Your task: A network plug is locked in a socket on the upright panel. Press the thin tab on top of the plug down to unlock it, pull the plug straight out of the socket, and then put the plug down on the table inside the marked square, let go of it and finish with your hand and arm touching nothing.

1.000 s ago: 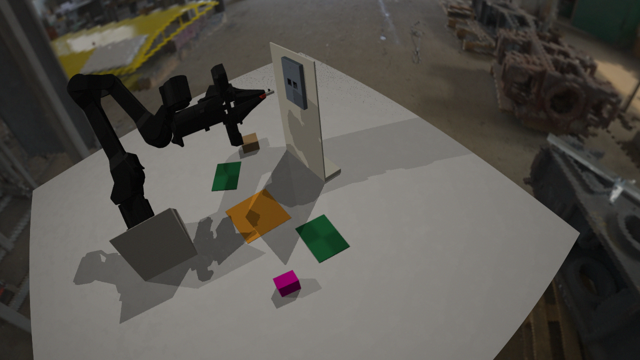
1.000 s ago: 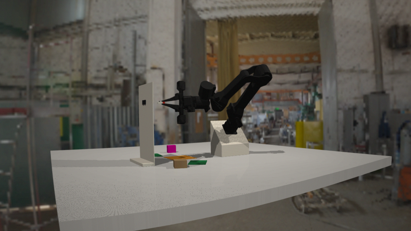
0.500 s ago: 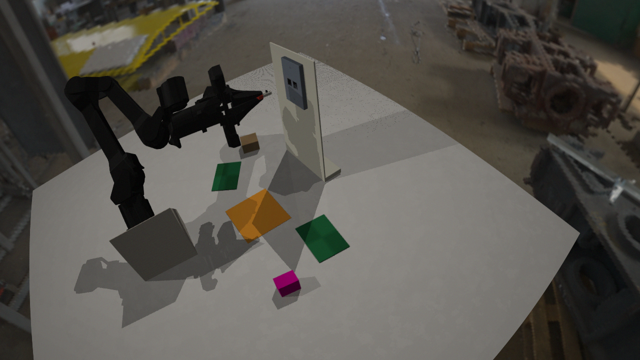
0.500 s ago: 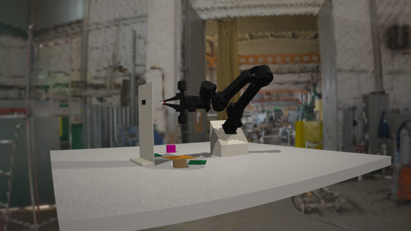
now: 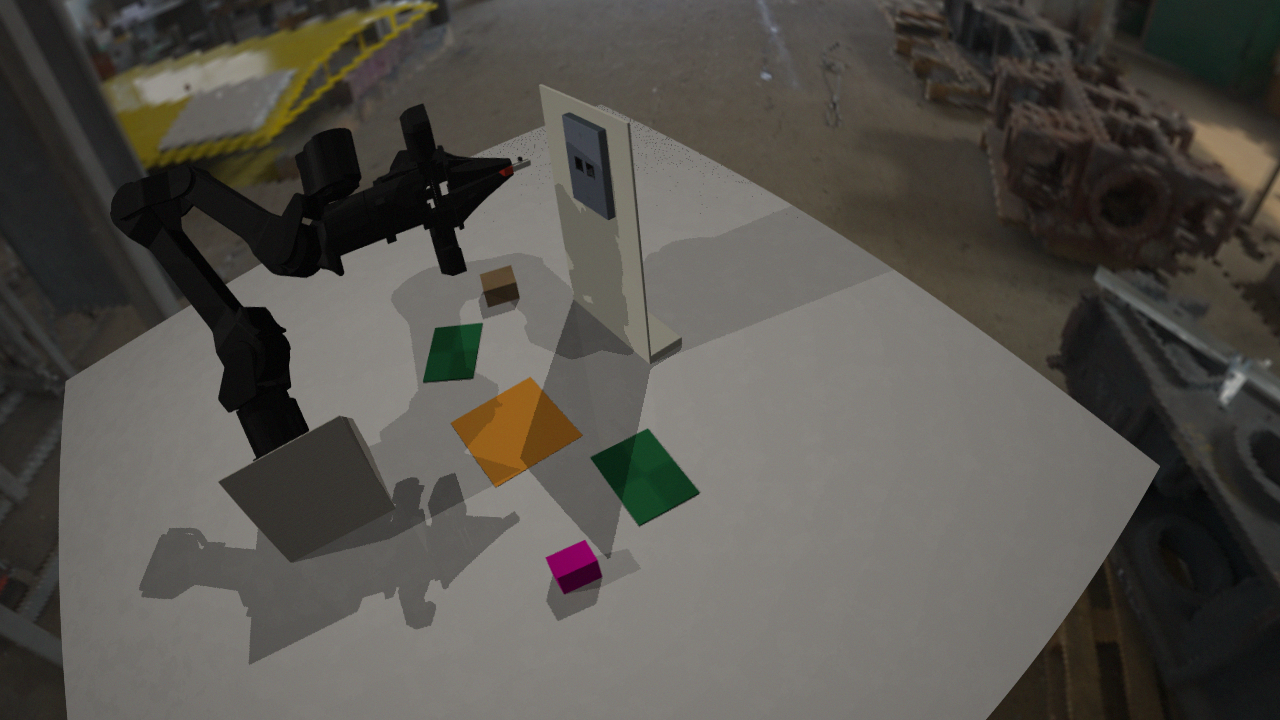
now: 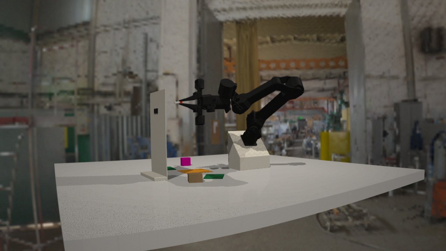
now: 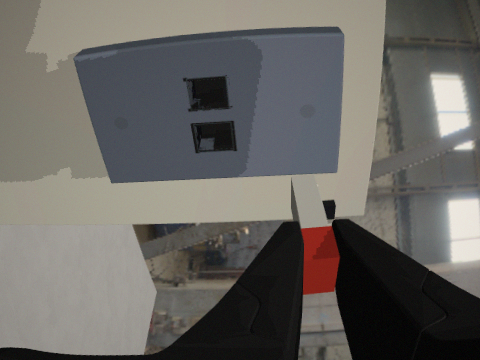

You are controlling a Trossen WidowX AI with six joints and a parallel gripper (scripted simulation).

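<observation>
The orange marked square is 9 cm behind my gripper tip, 7 cm to the right of it and 29 cm below it. Also, from my gripper tip: brown cube: 17 cm to the left, 28 cm below; upright panel: 10 cm ahead, 1 cm to the left, 14 cm below; network plug: right at my gripper tip.
</observation>
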